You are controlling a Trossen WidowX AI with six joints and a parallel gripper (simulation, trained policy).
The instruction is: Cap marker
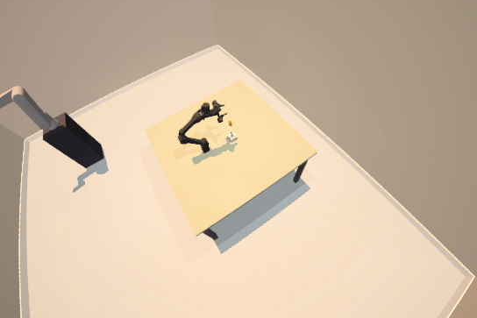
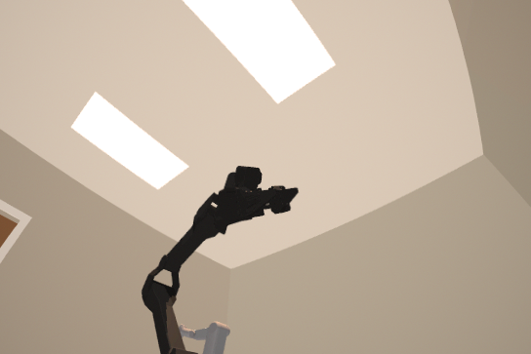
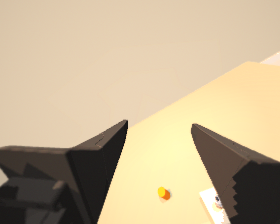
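Now: the orange cap 380 mm below my gripper tip, 140 mm to the left of it and 70 mm ahead of it.
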